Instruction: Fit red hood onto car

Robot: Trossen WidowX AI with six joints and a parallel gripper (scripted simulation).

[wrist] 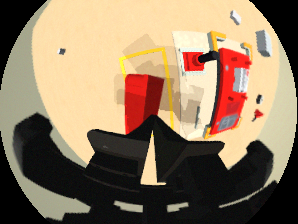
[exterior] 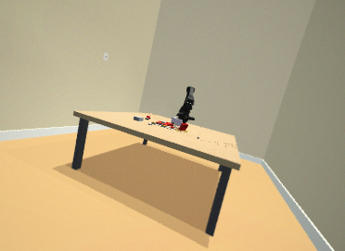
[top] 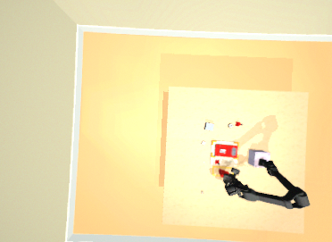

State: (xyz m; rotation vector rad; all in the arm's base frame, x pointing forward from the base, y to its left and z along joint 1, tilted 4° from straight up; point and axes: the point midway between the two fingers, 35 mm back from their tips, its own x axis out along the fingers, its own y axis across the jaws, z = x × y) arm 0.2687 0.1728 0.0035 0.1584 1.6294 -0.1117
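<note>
My gripper tip is now 1 cm to the right of the red hood, 1 cm short of it and 1 cm above it.
</note>
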